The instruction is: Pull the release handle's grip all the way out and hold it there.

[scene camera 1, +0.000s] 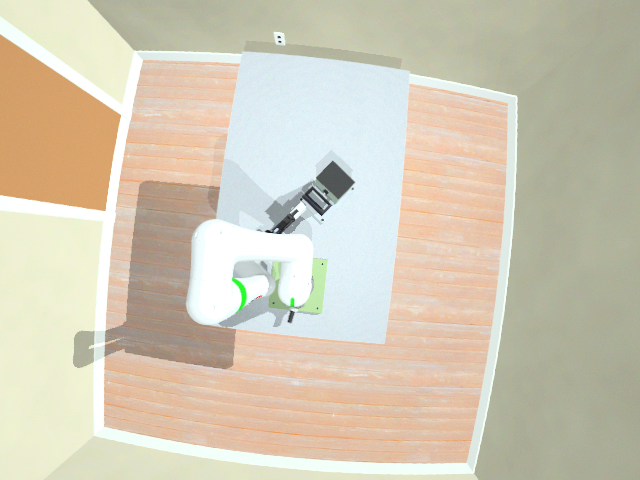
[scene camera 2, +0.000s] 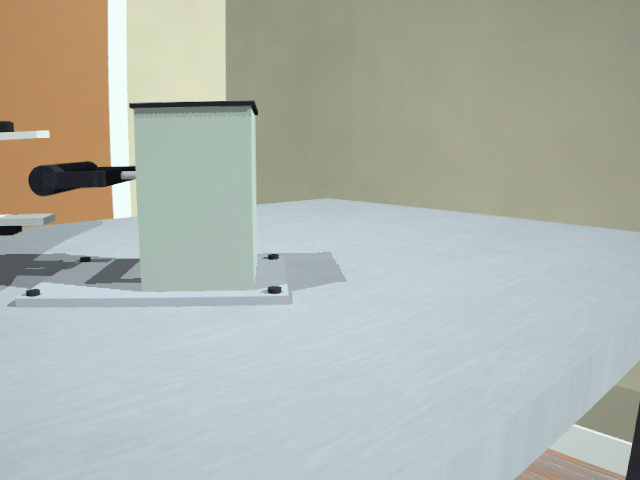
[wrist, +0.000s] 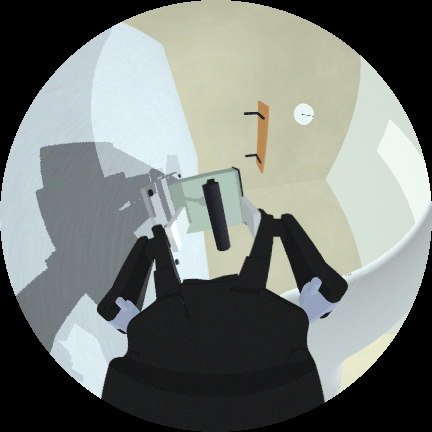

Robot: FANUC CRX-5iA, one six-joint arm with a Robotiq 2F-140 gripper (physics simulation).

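The release handle's housing (scene camera 1: 336,179) (scene camera 2: 196,196) (wrist: 230,200) is a pale green box with a dark top, upright on a bolted base plate (scene camera 2: 155,299). Its black grip (scene camera 1: 312,204) (scene camera 2: 46,179) (wrist: 217,215) stands out from the front face. A short length of silver rod shows beside the housing in scene camera 2. My gripper (scene camera 1: 302,207) (scene camera 2: 41,176) (wrist: 213,210) is open. In scene camera 2, one pale fingertip is above the grip's level and the other below it, with a gap to each. In the wrist view the grip lies between the fingertips, touching neither.
The handle stands on a light grey table (scene camera 1: 320,103) (scene camera 2: 361,361). The white arm (scene camera 1: 263,248) reaches across from its green mounting plate (scene camera 1: 319,289) at the table's near end. The lower fingertip is above the tabletop. A wall bounds the table's far end.
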